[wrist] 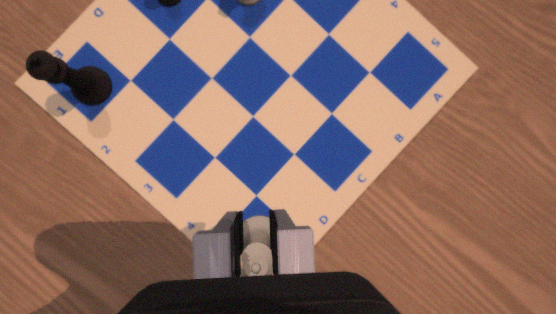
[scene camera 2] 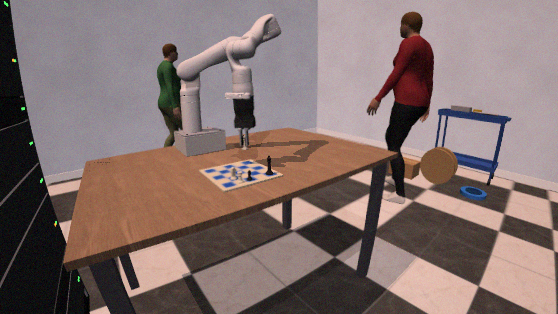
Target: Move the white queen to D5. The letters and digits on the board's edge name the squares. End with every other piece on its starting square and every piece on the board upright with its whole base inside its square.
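Places are measured from the arm's base along level axes (x ahead, y left, z up), in centimetres.
Pixels of known places: gripper, fingertip midpoint: (wrist: 256,232) (scene camera 2: 244,145); arm's base at its link origin: (scene camera 2: 192,131).
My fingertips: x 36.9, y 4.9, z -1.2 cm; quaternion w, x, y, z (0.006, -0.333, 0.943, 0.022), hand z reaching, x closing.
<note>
For each thing: its top centre in the pictures, then the offset to it from my fingertips. "*": a spot on its surface instead. Level surfaces: height alone.
- white queen at its top centre: (wrist: 255,269) (scene camera 2: 244,135) dx -0.5, dy +0.5, dz +3.7 cm
- board at its top centre: (wrist: 251,77) (scene camera 2: 239,172) dx +6.0, dy -7.0, dz -7.2 cm
- pale square D5 at a spot on its surface: (wrist: 295,192) * dx -1.2, dy -2.5, dz -7.3 cm
- tall black piece at its top centre: (wrist: 29,60) (scene camera 2: 269,155) dx +14.0, dy -0.1, dz -0.9 cm
- small black piece at its top centre: (scene camera 2: 249,170) dx +13.7, dy -8.1, dz -4.1 cm
- white piece at a spot on its surface: (wrist: 247,1) * dx +9.1, dy -10.8, dz -6.9 cm
- wooden table at its surface level: dz -7.9 cm
The white queen (scene camera 2: 245,147) (wrist: 256,257) is held upright between the fingers of my gripper (scene camera 2: 244,142) (wrist: 256,232), which is shut on it. In the scene view it hangs above the table behind the board (scene camera 2: 226,189) (wrist: 292,115); in the wrist view it overlaps the board's bottom corner, at E5. The pale square D5 (wrist: 295,192) shows bare, just above and right of the fingers. A tall black piece (scene camera 2: 269,166) (wrist: 92,86) stands on E1.
A small black piece (scene camera 2: 249,175) (wrist: 170,2) and two white pieces, one at the left (scene camera 2: 233,173) and one beside it (scene camera 2: 240,176), stand on the board's near part. One white piece (wrist: 247,1) is cut off at the wrist view's top. The board lies on the wooden table (scene camera 2: 150,200) (wrist: 450,225).
</note>
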